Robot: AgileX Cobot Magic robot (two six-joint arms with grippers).
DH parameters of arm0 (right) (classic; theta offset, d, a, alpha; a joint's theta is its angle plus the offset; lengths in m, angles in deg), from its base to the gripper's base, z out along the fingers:
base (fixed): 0 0 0 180
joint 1: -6.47 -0.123 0 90
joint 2: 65.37 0 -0.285 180
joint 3: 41.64 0 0.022 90
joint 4: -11.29 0.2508 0 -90
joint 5: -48.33 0 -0.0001 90
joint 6: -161.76 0.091 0 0
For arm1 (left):
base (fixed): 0 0 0 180
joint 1: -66.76 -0.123 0 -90
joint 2: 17.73 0 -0.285 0
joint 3: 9.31 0 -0.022 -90
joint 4: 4.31 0.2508 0 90
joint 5: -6.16 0 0.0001 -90
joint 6: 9.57 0.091 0 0
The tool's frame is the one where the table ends.
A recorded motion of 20 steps. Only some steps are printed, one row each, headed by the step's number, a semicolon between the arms.
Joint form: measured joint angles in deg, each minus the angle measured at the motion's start. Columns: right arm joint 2, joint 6, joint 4, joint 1, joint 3, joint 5; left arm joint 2, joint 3, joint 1, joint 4, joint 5, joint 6.
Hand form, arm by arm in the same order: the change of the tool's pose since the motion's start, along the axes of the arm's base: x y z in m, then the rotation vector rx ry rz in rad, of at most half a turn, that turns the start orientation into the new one. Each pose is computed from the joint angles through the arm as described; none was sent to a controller.
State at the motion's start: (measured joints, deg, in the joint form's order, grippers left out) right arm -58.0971 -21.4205 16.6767 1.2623 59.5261 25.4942; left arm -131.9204 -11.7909 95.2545 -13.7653 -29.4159 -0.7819
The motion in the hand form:
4: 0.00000 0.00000 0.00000 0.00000 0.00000 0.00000; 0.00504 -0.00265 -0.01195 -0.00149 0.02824 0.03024
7: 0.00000 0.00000 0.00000 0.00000 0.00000 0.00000; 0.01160 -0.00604 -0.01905 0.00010 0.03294 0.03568
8: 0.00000 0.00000 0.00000 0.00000 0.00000 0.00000; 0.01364 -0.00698 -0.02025 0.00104 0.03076 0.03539
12: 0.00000 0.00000 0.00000 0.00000 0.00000 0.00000; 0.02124 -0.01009 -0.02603 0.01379 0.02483 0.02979
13: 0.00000 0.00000 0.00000 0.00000 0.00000 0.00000; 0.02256 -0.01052 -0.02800 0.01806 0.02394 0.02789
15: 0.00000 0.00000 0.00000 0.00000 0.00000 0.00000; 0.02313 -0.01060 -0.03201 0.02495 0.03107 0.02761
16: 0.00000 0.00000 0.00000 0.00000 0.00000 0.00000; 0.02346 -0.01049 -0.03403 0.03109 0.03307 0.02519
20: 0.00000 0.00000 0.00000 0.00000 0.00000 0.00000; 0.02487 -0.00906 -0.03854 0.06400 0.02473 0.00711
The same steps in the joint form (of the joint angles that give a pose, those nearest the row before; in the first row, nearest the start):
4: 0.00 0.00 0.00 0.00 0.00 0.00; -2.22 0.66 0.00 0.00 0.37 -1.90
7: 0.00 0.00 0.00 0.00 0.00 0.00; -4.21 2.06 0.00 0.09 0.71 -2.24
8: 0.00 0.00 0.00 0.00 0.00 0.00; -4.70 2.53 0.00 0.22 0.81 -2.28
12: 0.00 0.00 0.00 0.00 0.00 0.00; -6.69 4.36 0.00 1.19 0.93 -2.42
13: 0.00 0.00 0.00 0.00 0.00 0.00; -7.13 4.59 0.00 1.46 1.05 -2.42
15: 0.00 0.00 0.00 0.00 0.00 0.00; -7.67 4.60 0.00 1.67 1.06 -2.51
16: 0.00 0.00 0.00 0.00 0.00 0.00; -7.94 4.59 0.00 1.96 1.06 -2.51
20: 0.00 0.00 0.00 0.00 0.00 0.00; -8.54 4.60 0.00 4.10 1.15 -2.51

